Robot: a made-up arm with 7 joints.
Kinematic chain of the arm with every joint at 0, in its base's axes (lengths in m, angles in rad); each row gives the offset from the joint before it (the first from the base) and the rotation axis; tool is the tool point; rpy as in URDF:
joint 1: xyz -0.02 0 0.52 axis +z
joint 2: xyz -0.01 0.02 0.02 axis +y
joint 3: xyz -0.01 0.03 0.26 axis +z
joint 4: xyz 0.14 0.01 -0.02 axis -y
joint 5: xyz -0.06 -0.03 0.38 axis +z
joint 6: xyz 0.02 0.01 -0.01 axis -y
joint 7: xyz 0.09 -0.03 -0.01 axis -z
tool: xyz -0.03 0.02 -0.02 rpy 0 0 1.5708
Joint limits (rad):
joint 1: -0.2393..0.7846
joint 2: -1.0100..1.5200
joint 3: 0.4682..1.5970
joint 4: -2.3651..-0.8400
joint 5: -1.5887..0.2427
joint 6: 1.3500..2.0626
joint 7: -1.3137..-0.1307
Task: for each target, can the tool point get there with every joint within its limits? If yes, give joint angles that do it. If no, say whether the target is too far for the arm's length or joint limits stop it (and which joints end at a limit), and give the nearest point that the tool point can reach.
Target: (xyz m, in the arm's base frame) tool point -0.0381 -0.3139 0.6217
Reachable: no: joint limits stop it (at a limit: joint 1, joint 2, joint 3, joint 4, joint 6) | nearest point 0.2780 0.1172 0.8598 | short by 0.585 m
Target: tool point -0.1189 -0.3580 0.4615
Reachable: no: joint limits stop it (at a limit: joint 1, joint 2, joint 3, joint 4, joint 5, joint 6, joint 7) | nearest point -0.2057 0.0992 0.1423 | short by 0.564 m
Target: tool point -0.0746 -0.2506 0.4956
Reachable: no: joint limits stop it (at a limit: joint 1, joint 2, joint 3, joint 4, joint 5, joint 6, joint 7) | nearest point -0.2057 0.0992 0.1423 | short by 0.514 m
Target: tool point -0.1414 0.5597 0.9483
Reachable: yes | joints 0.1975 -0.5106 1.2906 -1.4393 -0.7748 1.9707 -0.7731
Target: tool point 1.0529 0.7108 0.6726
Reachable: no: too far | nearest point 0.6029 0.4127 0.6175 | short by 0.543 m
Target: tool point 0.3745 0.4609 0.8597
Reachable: yes | joints 0.0808 0.2060 0.8781 -1.1829 0.0696 1.4838 -0.9224
